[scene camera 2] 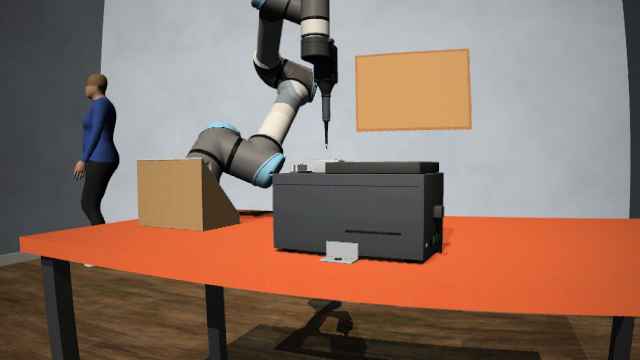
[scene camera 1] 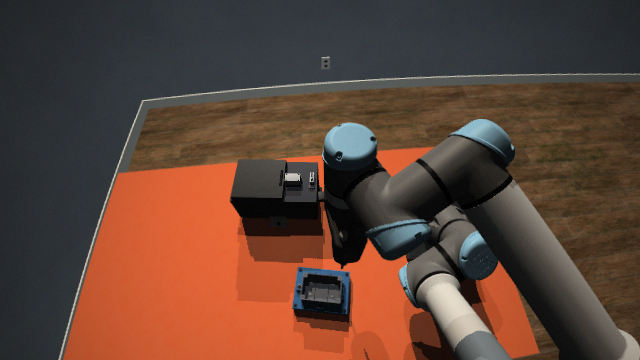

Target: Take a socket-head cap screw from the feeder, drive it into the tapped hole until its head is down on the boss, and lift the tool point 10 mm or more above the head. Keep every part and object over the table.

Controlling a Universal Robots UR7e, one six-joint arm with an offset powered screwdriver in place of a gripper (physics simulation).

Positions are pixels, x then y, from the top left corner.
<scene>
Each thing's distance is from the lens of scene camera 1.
blue base plate (scene camera 1: 301,305): 0.90 m
</scene>
